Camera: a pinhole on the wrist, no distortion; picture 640 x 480 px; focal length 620.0 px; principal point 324.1 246.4 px. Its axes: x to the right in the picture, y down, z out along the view. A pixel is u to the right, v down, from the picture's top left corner.
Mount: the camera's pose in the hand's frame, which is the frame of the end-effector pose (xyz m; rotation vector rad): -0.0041 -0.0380 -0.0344 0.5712 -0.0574 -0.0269
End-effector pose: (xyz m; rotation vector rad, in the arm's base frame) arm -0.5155 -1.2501 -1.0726 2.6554 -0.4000 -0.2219
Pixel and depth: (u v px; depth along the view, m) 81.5 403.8 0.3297
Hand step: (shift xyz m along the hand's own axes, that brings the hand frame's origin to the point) -0.1524 -0.1402 0.2817
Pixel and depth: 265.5 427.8 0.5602
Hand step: -0.0900 -0.2002 0.5222
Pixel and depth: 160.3 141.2 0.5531
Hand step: -0.1850 -0.4093 0.3724
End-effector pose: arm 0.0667 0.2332 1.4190 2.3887 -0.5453 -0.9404
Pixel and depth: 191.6 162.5 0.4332
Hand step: -0.1238 -0.3172 0.2933
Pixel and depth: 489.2 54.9 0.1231
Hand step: 0.0207 -0.1377 0.0499
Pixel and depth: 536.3 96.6 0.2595
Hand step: 0.0679 -0.2344 0.1537
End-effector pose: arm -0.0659 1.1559 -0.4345 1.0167 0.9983 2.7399
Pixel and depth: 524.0 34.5 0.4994
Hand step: 0.1241 -0.4576 0.3001
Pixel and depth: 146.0 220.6 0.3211
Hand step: -0.1161 -0.2187 0.2237
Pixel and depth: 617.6 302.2 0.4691
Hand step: 0.1890 -0.2648 0.3927
